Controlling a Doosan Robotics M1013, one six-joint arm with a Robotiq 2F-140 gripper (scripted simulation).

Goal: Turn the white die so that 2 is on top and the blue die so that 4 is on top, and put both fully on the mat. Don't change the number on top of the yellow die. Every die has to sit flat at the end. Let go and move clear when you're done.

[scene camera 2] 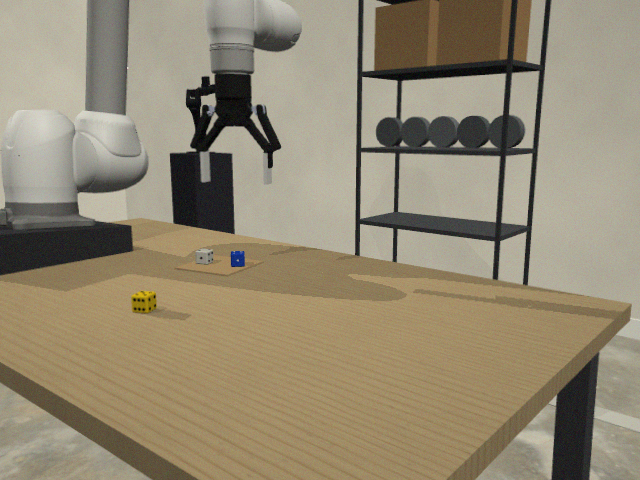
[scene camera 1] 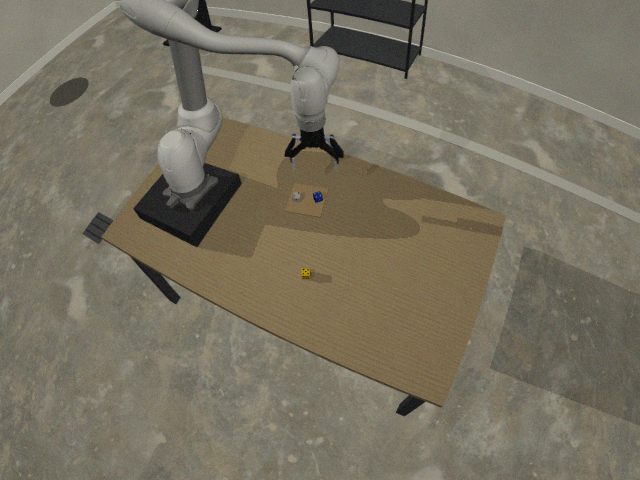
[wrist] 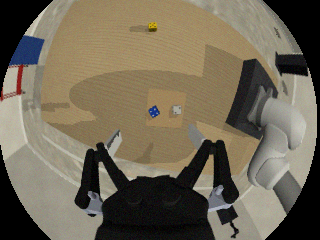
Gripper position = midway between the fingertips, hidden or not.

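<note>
Mat [scene camera 1: 307, 206] visible; scene camera 2 shows the mat [scene camera 2: 221, 266], and the wrist view shows the mat [wrist: 163, 99]. My gripper [scene camera 2: 236, 182] visible as well; scene camera 1 shows the gripper [scene camera 1: 315, 168], the wrist view the gripper [wrist: 154, 133].
</note>
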